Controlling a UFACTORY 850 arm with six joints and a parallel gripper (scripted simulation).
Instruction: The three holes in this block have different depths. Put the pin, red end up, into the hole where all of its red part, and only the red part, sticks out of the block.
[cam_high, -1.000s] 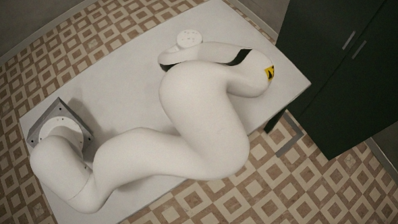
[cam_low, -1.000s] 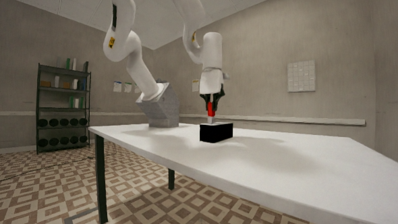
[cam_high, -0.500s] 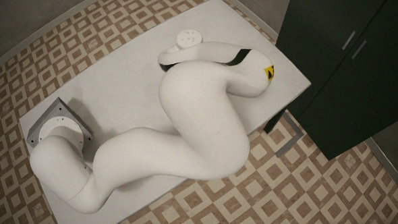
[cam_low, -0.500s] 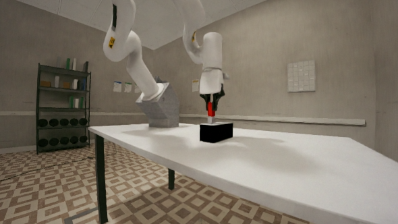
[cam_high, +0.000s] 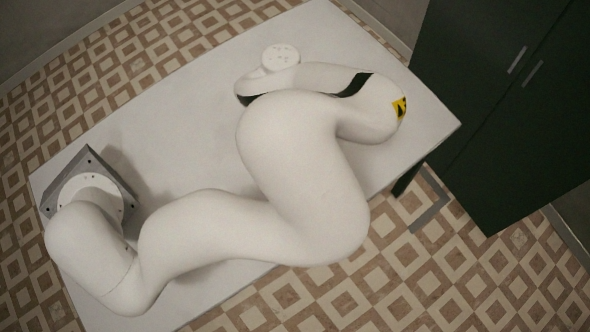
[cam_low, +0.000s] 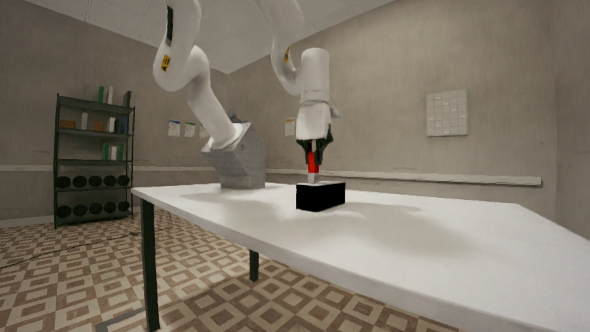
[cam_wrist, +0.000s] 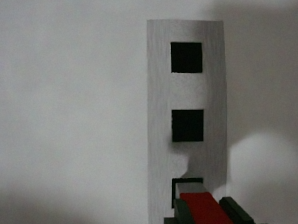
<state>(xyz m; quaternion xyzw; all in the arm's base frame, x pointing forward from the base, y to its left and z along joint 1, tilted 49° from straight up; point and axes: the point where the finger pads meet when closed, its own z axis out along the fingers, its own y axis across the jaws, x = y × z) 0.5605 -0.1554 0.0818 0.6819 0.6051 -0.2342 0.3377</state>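
The pin is 10 mm below my hand. The rest, counted from my hand: black block 10 mm ahead, 60 mm to the left, 110 mm below.
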